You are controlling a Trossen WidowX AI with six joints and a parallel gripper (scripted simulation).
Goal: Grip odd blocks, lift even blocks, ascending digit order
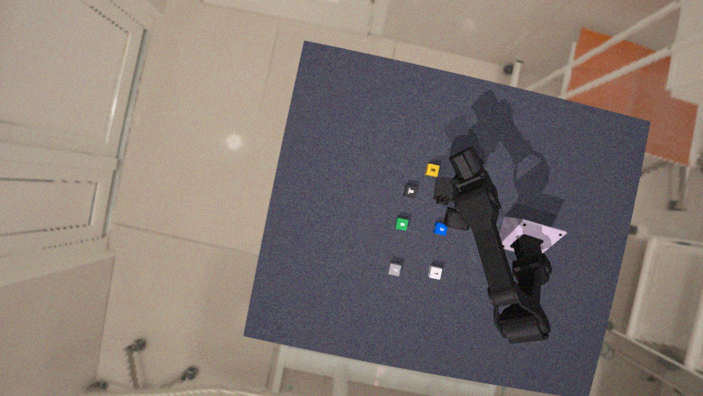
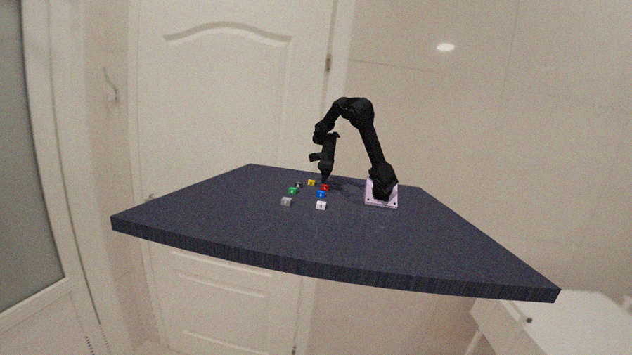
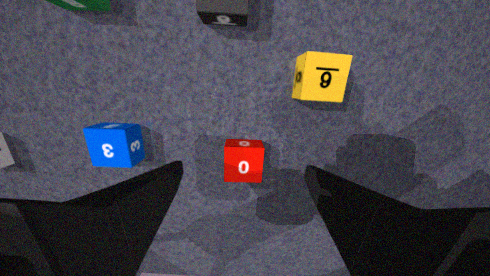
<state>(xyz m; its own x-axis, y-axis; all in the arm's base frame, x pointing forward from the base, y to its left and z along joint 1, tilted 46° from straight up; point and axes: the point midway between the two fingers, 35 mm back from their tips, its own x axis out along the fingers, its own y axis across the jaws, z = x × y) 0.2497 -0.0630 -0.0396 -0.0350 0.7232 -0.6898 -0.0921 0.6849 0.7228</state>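
Right now my gripper tip is 1 cm past the red block and 3 cm above it. The rest, counted from my gripper tip: blue block 1 cm behind, 11 cm to the left, 3 cm below; then yellow block 7 cm ahead, 5 cm to the right, 3 cm below; then black block 11 cm ahead, 3 cm to the left, 3 cm below.
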